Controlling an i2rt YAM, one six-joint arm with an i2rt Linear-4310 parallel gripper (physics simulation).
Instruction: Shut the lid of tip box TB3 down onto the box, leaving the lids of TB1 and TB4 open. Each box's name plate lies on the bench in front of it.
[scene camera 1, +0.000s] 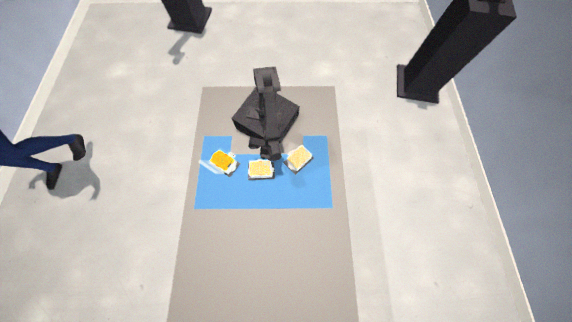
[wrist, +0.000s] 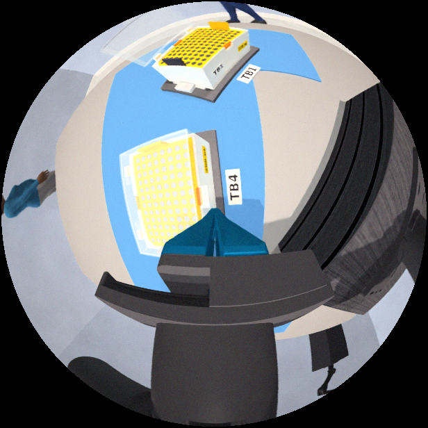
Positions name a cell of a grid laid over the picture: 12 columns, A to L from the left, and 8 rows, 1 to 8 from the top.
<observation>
I see my gripper (wrist: G4), a clear lid (wrist: E4) and a blue mat (wrist: D3).
</observation>
